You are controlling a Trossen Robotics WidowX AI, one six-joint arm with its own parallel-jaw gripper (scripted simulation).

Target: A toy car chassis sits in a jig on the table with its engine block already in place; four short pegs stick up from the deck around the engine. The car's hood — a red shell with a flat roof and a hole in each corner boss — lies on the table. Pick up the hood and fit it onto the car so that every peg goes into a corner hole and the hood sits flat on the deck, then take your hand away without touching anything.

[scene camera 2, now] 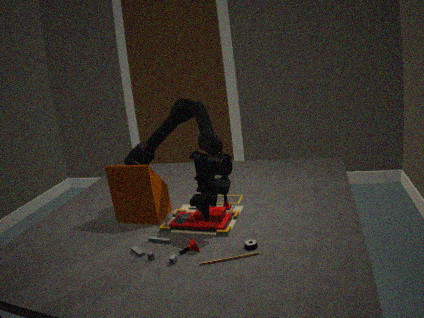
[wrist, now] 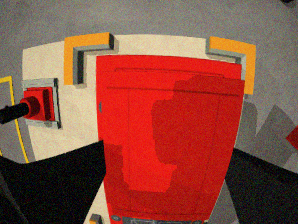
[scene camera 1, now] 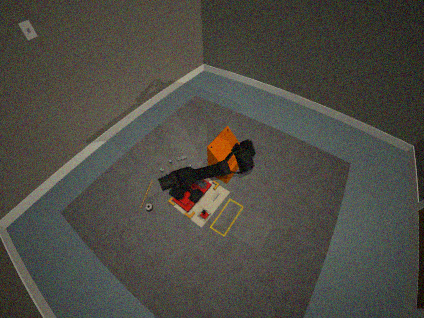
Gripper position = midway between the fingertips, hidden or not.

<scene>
In view: my gripper point(scene camera 2: 210, 214), a red hood point(wrist: 168, 137) and a cream jig point(scene camera 1: 211, 200).
My gripper shows as well in the wrist view point(wrist: 167, 150). The cream jig is seen too in scene camera 2 point(scene camera 2: 236, 211).
</scene>
